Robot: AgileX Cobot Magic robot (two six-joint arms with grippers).
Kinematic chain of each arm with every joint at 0, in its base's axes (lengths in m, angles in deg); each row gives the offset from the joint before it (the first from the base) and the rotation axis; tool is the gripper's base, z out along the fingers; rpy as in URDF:
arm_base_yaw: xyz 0 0 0.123 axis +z
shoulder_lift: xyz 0 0 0 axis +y
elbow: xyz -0.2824 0 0.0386 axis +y
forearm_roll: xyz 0.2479 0 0.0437 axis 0.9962 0 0.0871
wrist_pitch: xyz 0 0 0 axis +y
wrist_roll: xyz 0.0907 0 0.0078 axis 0.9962 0 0.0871
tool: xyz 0 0 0 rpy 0 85 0
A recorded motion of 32 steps. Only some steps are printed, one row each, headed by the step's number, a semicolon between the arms.
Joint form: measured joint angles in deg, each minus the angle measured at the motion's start. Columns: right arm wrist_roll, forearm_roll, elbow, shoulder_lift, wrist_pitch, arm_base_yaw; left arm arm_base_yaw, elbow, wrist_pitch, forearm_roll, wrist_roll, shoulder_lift.
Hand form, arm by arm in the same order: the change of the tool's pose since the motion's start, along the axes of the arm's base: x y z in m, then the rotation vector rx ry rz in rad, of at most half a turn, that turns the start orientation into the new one. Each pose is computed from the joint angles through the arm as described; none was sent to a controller.
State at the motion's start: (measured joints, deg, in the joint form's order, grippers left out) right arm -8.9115 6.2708 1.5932 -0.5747 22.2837 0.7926; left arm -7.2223 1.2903 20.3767 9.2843 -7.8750 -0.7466
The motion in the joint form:
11: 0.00 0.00 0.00 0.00 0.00 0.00; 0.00 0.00 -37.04 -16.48 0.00 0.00
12: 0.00 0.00 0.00 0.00 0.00 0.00; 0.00 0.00 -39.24 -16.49 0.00 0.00
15: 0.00 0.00 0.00 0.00 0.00 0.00; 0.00 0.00 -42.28 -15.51 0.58 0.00
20: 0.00 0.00 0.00 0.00 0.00 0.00; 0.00 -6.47 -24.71 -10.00 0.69 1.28
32: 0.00 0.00 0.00 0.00 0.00 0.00; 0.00 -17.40 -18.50 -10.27 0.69 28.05
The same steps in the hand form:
11: 0.0000 0.0000 0.0000 0.0000 0.0000 0.0000; -0.0027 -0.0016 0.0572 -0.3551 -0.6087 -0.0333
12: 0.0000 0.0000 0.0000 0.0000 0.0000 0.0000; -0.0040 -0.0010 0.0604 -0.3588 -0.6471 -0.0339
15: 0.0000 0.0000 0.0000 0.0000 0.0000 0.0000; -0.0060 -0.0007 0.0648 -0.3367 -0.7029 -0.0388
20: 0.0000 0.0000 0.0000 0.0000 0.0000 0.0000; -0.0036 -0.0046 0.0751 -0.2192 -0.4972 -0.0535
32: 0.0000 0.0000 0.0000 0.0000 0.0000 0.0000; 0.0546 -0.0121 0.0941 -0.1815 -0.1149 -0.0231

